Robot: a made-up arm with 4 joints.
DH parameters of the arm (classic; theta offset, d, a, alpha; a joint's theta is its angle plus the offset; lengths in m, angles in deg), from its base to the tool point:
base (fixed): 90 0.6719 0.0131 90
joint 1: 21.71 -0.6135 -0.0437 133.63
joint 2: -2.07 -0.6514 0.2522 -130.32
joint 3: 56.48 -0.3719 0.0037 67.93
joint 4: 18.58 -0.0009 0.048 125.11
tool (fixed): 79.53 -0.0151 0 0
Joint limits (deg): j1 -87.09..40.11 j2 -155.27..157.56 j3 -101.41..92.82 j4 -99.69..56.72
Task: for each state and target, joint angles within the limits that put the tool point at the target. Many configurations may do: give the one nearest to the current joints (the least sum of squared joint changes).
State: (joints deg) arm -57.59 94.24 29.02 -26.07
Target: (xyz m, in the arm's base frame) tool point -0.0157 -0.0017 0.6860
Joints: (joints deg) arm -57.46 135.66 -9.15 -64.07
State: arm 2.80 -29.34 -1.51 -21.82
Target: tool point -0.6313 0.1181 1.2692
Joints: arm -36.27 -41.69 -4.51 -54.28
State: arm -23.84 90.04 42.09 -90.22
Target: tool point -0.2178 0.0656 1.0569
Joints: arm 34.77 74.06 12.30 -99.69
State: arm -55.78 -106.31 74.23 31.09
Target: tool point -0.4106 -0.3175 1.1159
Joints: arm -24.83 -104.48 76.46 33.52
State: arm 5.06 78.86 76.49 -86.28
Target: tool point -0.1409 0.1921 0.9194
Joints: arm 7.99 94.86 86.60 -86.47
